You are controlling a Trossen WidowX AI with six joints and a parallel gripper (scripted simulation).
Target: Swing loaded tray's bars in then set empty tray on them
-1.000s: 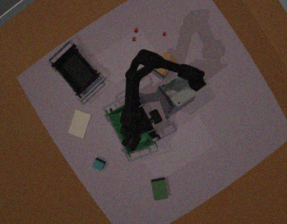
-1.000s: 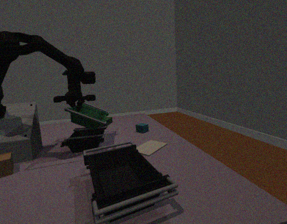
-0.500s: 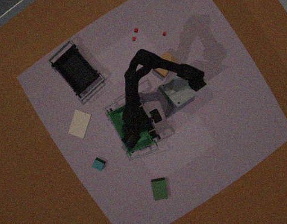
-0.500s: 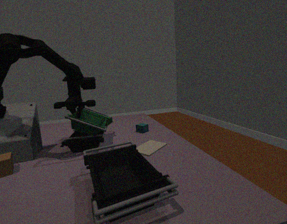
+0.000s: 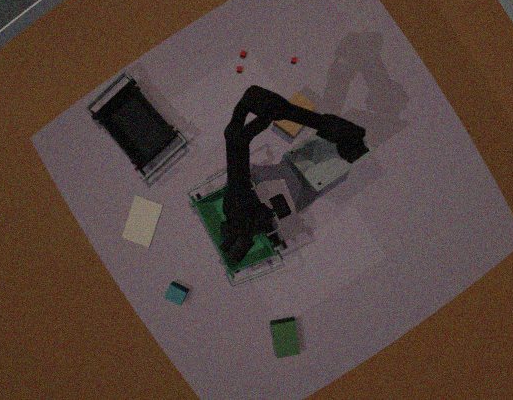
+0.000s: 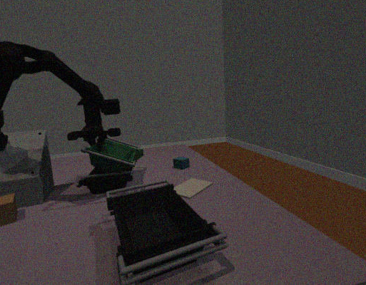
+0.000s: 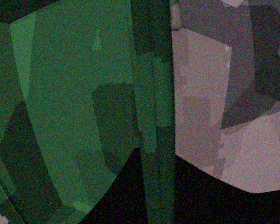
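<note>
The green tray is 70 mm ahead of my gripper tip, 10 mm to the right of it and 10 mm above it. From my gripper tip the other things lie so: cream card: 320 mm ahead, 190 mm to the right, 120 mm below; teal cube: 360 mm ahead, 70 mm to the left, 100 mm below; tan box: 280 mm behind, 190 mm to the right, 90 mm below.
</note>
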